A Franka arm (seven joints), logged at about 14 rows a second.
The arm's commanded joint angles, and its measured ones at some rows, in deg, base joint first. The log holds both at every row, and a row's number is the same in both.
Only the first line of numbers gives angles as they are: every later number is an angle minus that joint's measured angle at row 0.
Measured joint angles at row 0:
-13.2, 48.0, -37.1, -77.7, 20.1, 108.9, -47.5
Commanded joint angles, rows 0 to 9:
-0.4, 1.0, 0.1, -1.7, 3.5, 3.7, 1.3
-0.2, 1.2, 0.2, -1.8, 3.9, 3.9, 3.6
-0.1, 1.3, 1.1, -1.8, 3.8, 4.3, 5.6
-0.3, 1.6, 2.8, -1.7, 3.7, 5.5, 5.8
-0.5, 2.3, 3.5, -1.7, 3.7, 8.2, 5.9
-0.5, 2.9, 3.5, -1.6, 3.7, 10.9, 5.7
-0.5, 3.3, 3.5, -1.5, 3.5, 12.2, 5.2
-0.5, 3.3, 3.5, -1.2, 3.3, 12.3, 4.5
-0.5, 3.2, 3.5, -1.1, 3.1, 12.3, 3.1
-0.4, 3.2, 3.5, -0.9, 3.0, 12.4, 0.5
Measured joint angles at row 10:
0.0, 3.1, 3.4, -1.7, 2.9, 11.7, 3.8
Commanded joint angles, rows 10 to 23:
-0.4, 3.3, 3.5, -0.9, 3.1, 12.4, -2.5
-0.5, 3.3, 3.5, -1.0, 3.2, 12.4, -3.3
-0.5, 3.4, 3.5, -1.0, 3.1, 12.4, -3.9
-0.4, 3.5, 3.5, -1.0, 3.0, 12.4, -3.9
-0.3, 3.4, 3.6, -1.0, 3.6, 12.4, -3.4
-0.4, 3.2, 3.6, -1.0, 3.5, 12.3, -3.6
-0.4, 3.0, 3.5, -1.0, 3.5, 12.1, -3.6
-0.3, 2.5, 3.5, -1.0, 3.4, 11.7, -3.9
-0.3, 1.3, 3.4, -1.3, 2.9, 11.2, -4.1
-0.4, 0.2, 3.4, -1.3, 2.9, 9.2, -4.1
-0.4, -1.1, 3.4, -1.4, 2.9, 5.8, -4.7
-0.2, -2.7, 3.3, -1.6, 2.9, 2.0, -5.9
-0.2, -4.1, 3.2, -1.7, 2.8, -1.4, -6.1
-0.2, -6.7, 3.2, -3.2, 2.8, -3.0, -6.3
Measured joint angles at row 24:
0.0, -1.5, 2.9, -0.8, 2.9, 1.0, -4.8
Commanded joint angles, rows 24 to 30:
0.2, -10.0, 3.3, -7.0, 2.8, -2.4, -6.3
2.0, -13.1, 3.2, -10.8, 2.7, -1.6, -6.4
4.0, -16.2, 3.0, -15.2, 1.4, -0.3, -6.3
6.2, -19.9, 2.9, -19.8, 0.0, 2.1, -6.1
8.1, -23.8, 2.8, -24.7, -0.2, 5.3, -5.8
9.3, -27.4, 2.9, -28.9, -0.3, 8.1, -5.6
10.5, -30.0, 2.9, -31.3, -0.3, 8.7, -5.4
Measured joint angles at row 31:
7.4, -20.5, 2.9, -20.7, 1.0, 4.8, -5.6
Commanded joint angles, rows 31 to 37:
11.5, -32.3, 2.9, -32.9, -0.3, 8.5, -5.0
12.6, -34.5, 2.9, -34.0, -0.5, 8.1, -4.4
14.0, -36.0, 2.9, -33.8, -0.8, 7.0, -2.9
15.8, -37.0, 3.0, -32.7, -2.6, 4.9, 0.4
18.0, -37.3, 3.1, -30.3, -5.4, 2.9, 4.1
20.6, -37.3, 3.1, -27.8, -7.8, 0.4, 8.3
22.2, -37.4, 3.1, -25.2, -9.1, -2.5, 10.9
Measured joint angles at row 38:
18.4, -36.5, 3.4, -29.0, -5.9, 1.8, 4.9
